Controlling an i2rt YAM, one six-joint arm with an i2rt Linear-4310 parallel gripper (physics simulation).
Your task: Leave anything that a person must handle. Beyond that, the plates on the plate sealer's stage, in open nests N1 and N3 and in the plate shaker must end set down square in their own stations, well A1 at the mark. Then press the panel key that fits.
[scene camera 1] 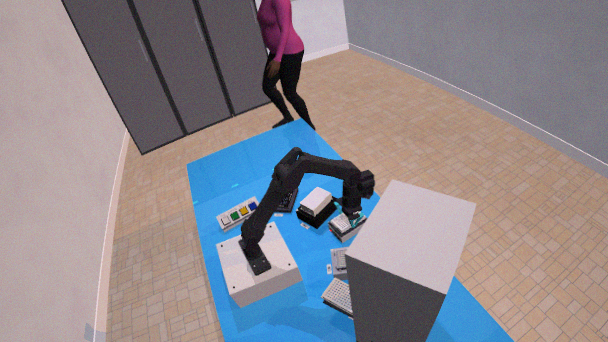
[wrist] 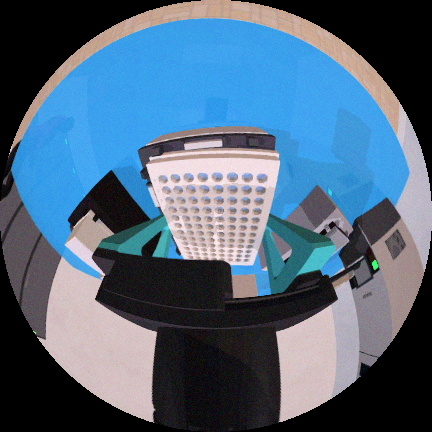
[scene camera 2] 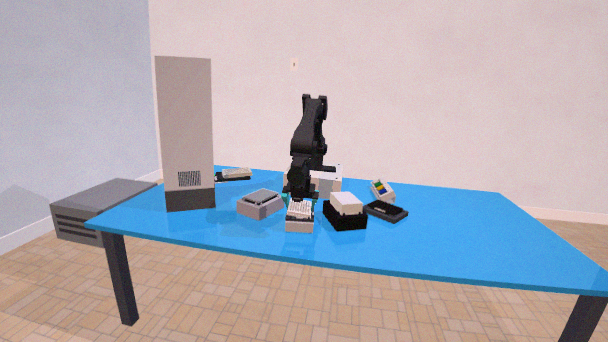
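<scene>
A white many-welled plate (scene camera 1: 343, 223) (scene camera 2: 300, 209) (wrist: 217, 200) is at the pale station with a dark rim (scene camera 1: 346, 235) (scene camera 2: 299, 226) (wrist: 237, 140). My gripper (scene camera 1: 352, 216) (scene camera 2: 300, 201) (wrist: 215, 216) has its teal fingers against the plate's two long sides, shut on it; whether the plate is raised is unclear. Another white welled plate (scene camera 1: 339, 295) (scene camera 2: 237, 172) lies on a black base. A grey station (scene camera 1: 338, 267) (scene camera 2: 257, 207) holds a plate, part hidden in scene view 1. A white block-like piece (scene camera 1: 316, 201) (scene camera 2: 346, 202) (wrist: 87, 235) sits on a black station. The key panel (scene camera 1: 238, 214) (scene camera 2: 383, 190) has white, green, yellow and blue keys.
A tall cabinet-like unit (scene camera 1: 410, 235) (scene camera 2: 185, 120) stands on the blue table (scene camera 1: 225, 170) (scene camera 2: 450, 240) and hides parts of the nearby stations in scene view 1. A low dark tray (scene camera 1: 287, 201) (scene camera 2: 386, 211) lies near the black station. A person (scene camera 1: 281, 30) stands beyond the table's far end.
</scene>
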